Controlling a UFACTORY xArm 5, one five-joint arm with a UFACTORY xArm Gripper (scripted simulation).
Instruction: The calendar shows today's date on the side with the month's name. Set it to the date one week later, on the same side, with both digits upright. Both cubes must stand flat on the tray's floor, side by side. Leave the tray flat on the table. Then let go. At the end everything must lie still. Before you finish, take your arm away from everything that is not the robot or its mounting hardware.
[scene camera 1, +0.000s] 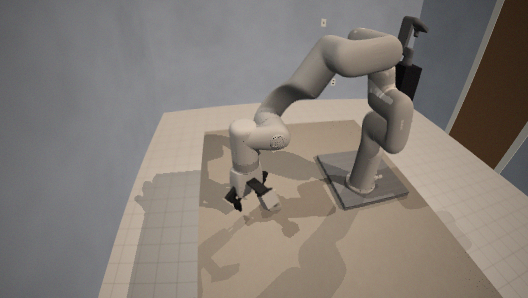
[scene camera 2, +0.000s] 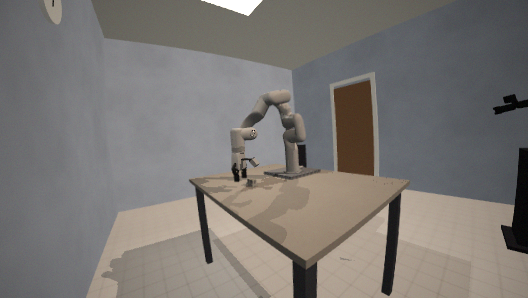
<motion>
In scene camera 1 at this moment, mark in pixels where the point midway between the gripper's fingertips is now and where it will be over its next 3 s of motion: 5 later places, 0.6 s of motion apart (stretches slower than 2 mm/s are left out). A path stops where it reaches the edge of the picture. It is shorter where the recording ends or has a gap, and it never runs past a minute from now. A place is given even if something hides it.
My gripper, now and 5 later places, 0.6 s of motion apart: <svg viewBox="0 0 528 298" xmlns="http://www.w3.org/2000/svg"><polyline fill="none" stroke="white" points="248,201 244,197 240,192 236,188 234,187 234,190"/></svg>
</motion>
